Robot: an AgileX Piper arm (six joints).
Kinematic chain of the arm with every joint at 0, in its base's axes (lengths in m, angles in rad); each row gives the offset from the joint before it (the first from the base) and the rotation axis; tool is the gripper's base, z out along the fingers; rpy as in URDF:
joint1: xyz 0 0 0.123 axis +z
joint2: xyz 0 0 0 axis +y
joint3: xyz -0.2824 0 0.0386 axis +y
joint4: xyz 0.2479 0 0.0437 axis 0.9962 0 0.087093
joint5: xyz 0 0 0 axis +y
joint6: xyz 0.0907 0 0.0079 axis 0.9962 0 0.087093
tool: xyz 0 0 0 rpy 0 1.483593 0
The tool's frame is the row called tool.
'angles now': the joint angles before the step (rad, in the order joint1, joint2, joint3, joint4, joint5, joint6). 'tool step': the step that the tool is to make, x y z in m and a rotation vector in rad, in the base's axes. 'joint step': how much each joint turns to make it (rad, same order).
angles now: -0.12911, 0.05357, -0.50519, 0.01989, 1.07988, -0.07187
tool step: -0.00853, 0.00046, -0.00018, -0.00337, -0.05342, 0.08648
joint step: 0.08814, -0.05431, 0.00000, -0.00097, 0.00077, 0.00231
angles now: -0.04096, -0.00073, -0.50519, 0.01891, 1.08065, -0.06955
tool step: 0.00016, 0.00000, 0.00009, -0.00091, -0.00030, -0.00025
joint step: -0.00075, 0.00074, 0.00000, 0.00003, -0.00106, -0.00106
